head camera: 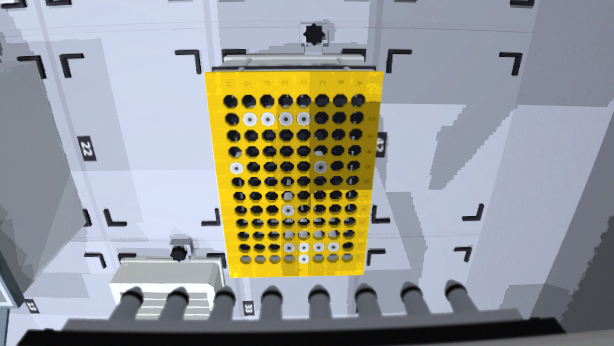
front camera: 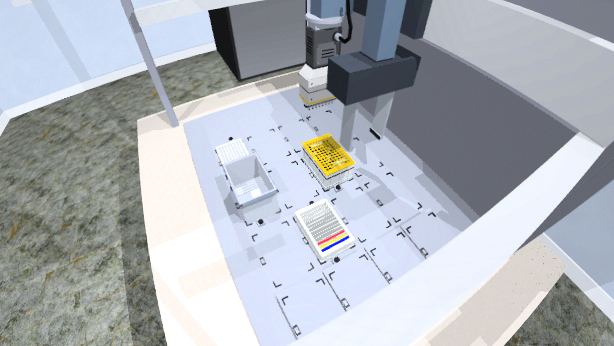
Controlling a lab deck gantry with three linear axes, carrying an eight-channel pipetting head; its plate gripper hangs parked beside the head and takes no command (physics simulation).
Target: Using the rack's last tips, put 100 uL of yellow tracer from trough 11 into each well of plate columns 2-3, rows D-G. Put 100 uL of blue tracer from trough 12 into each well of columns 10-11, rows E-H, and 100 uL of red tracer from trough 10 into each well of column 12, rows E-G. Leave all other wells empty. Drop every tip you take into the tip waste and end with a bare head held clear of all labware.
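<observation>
The pipetting head (front camera: 318,92) hangs high behind the rack in the front view. Its channels (head camera: 272,296) show dark, bare ends in the head view. The yellow tip rack (front camera: 328,154) (head camera: 215,175) holds pale tips at column 2 D-G, column 5 C and H, column 8 E, column 11 B-E and column 12 D. The white trough reservoir (front camera: 324,227) (head camera: 165,272) shows red, yellow and blue strips at its near end in the front view. The white well plate (front camera: 232,150) stands behind the tip waste bin (front camera: 257,201); its wells look pale. The parked gripper (front camera: 362,141) is open and empty.
The gripper's dark carriage (front camera: 372,77) hangs right of the head, with its paddles reaching down behind and right of the rack. A pale frame post (front camera: 156,75) stands at the deck's back left. Part of the bin's grey wall (head camera: 37,175) shows at left in the head view.
</observation>
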